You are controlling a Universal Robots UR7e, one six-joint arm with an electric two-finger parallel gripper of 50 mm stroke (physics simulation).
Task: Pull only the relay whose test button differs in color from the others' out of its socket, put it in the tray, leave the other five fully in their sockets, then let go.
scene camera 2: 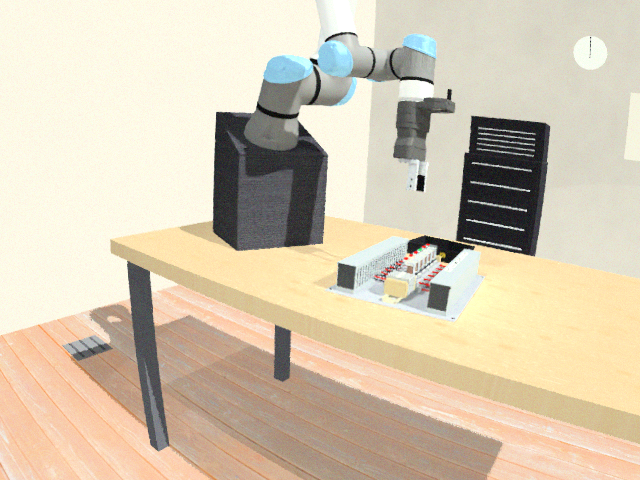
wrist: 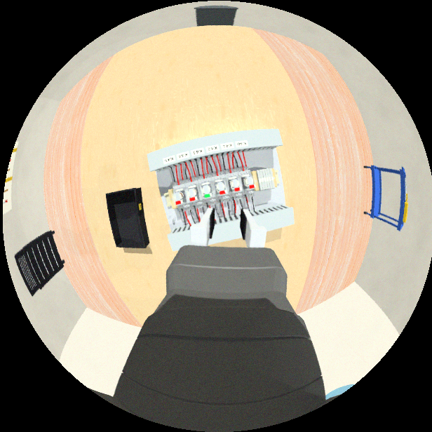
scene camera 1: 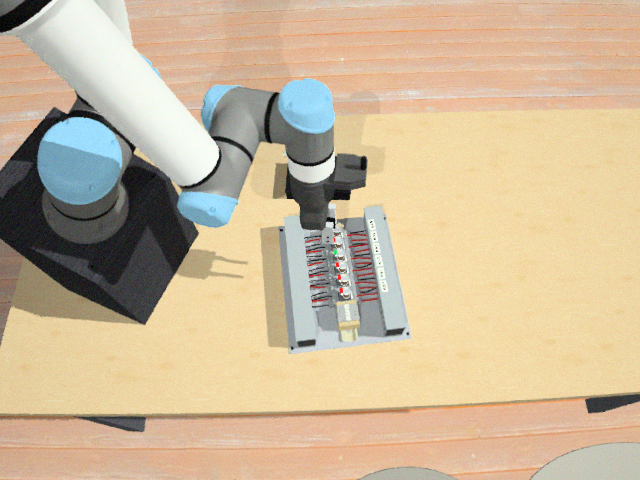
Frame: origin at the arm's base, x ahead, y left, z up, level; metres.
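Seen in the pictures: gripper, fingertip midpoint: (scene camera 2: 415, 190) (scene camera 1: 329, 234); arm's base, link origin: (scene camera 2: 270, 137) (scene camera 1: 86, 205).
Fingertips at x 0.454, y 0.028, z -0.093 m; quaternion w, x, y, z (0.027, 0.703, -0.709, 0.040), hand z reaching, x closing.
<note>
Pixels of each thing's middle, then the offset from my fingertips to it. "spot": a spot on its surface instead.
- relay with the green test button, body centre: (scene camera 2: 422, 259) (scene camera 1: 339, 255) dy +0.029, dx +0.018, dz -0.154 m
- black tray, surface spot: (scene camera 2: 449, 243) spot: dy +0.311, dx -0.054, dz -0.174 m
- terminal block, body centre: (scene camera 2: 400, 283) (scene camera 1: 347, 314) dy -0.103, dx +0.048, dz -0.173 m
The relay with the green test button (scene camera 1: 339, 255) (wrist: 207, 191) sits in the row on the panel, third from the tray end. The other relays, such as one with a red button (scene camera 1: 341, 268) (wrist: 221, 187), stand in their sockets beside it. My gripper (scene camera 1: 330, 226) (scene camera 2: 416, 183) (wrist: 227, 217) is part open and empty, high above the panel, pointing down. In the wrist view its fingertips appear over the wire duct nearer the gripper body, below the relay row. The black tray (scene camera 2: 449, 243) (wrist: 145, 225) is empty; the arm hides much of it in scene camera 1.
The panel's raised wire ducts (scene camera 1: 298, 289) (scene camera 1: 385, 279) flank the relay row. A terminal block (scene camera 1: 347, 312) (scene camera 2: 400, 285) (wrist: 266, 179) sits at the row's end away from the tray. The black robot pedestal (scene camera 1: 149, 289) (scene camera 2: 273, 206) stands on the table left of the panel in scene camera 1.
</note>
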